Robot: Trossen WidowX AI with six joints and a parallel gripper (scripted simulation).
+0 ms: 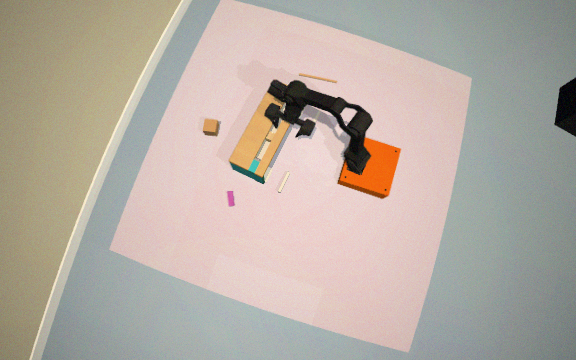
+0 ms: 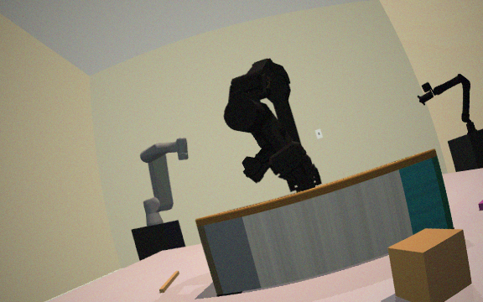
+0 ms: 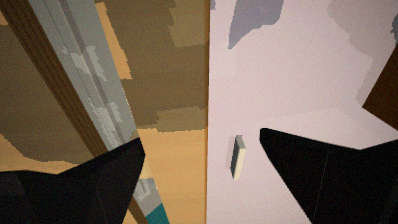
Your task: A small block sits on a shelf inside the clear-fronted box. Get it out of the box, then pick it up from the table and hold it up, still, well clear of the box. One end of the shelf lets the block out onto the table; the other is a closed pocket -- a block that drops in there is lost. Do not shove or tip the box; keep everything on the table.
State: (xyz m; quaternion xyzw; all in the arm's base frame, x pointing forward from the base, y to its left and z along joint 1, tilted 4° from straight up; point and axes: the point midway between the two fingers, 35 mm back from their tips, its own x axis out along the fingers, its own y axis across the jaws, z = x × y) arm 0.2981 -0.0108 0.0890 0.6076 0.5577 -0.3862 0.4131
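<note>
My gripper tip is 5 cm above the clear-fronted box, 3 cm short of it and 1 cm to the right of it. Round my gripper tip: tan block: 5 cm ahead, 3 cm to the left, 2 cm below; thin wooden stick: 33 cm to the right, 10 cm below, 1 cm behind.
</note>
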